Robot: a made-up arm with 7 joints. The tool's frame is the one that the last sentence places.
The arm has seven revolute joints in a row. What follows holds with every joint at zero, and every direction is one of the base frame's.
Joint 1 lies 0.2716 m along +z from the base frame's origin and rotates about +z.
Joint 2 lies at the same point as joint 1 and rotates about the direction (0, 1, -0.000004).
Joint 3 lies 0.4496 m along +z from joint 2 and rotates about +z.
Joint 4 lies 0.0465 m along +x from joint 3 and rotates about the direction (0, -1, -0.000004).
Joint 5 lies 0.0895 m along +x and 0.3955 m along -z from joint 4 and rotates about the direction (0, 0.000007, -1).
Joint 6 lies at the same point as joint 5 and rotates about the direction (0, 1, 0.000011).
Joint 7 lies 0.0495 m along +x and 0.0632 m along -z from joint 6 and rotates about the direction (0, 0.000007, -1).
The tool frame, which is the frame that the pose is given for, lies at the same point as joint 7; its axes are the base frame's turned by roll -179.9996, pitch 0 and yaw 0 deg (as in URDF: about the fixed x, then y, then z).
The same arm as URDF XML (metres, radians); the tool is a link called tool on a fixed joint. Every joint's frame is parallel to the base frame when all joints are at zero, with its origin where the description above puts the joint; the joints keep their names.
<robot name="arm">
  <joint name="tool_fixed" type="fixed">
    <parent link="link7"/>
    <child link="tool"/>
    <origin xyz="0.0000 0.0000 0.0000" rpy="-3.1416 0.0000 0.0000"/>
  </joint>
  <joint name="joint 7" type="continuous">
    <parent link="link6"/>
    <child link="link7"/>
    <origin xyz="0.0495 0.0000 -0.0632" rpy="0.0000 0.0000 0.0000"/>
    <axis xyz="0 0 -1"/>
  </joint>
  <joint name="joint 6" type="continuous">
    <parent link="link5"/>
    <child link="link6"/>
    <origin xyz="0.0000 0.0000 0.0000" rpy="0.0000 0.0000 0.0000"/>
    <axis xyz="0 1 0"/>
  </joint>
  <joint name="joint 5" type="continuous">
    <parent link="link4"/>
    <child link="link5"/>
    <origin xyz="0.0895 0.0000 -0.3955" rpy="0.0000 0.0000 0.0000"/>
    <axis xyz="0 0 -1"/>
  </joint>
  <joint name="joint 4" type="continuous">
    <parent link="link3"/>
    <child link="link4"/>
    <origin xyz="0.0465 0.0000 0.0000" rpy="0.0000 0.0000 0.0000"/>
    <axis xyz="0 -1 0"/>
  </joint>
  <joint name="joint 3" type="continuous">
    <parent link="link2"/>
    <child link="link3"/>
    <origin xyz="0.0000 0.0000 0.4496" rpy="0.0000 0.0000 0.0000"/>
    <axis xyz="0 0 1"/>
  </joint>
  <joint name="joint 2" type="continuous">
    <parent link="link1"/>
    <child link="link2"/>
    <origin xyz="0.0000 0.0000 0.0000" rpy="0.0000 0.0000 0.0000"/>
    <axis xyz="0 1 0"/>
  </joint>
  <joint name="joint 1" type="continuous">
    <parent link="base"/>
    <child link="link1"/>
    <origin xyz="0.0000 0.0000 0.2716" rpy="0.0000 0.0000 0.0000"/>
    <axis xyz="0 0 1"/>
  </joint>
  <link name="base"/>
  <link name="link1"/>
  <link name="link2"/>
  <link name="link3"/>
  <link name="link4"/>
  <link name="link5"/>
  <link name="link6"/>
  <link name="link7"/>
  <link name="tool"/>
</robot>

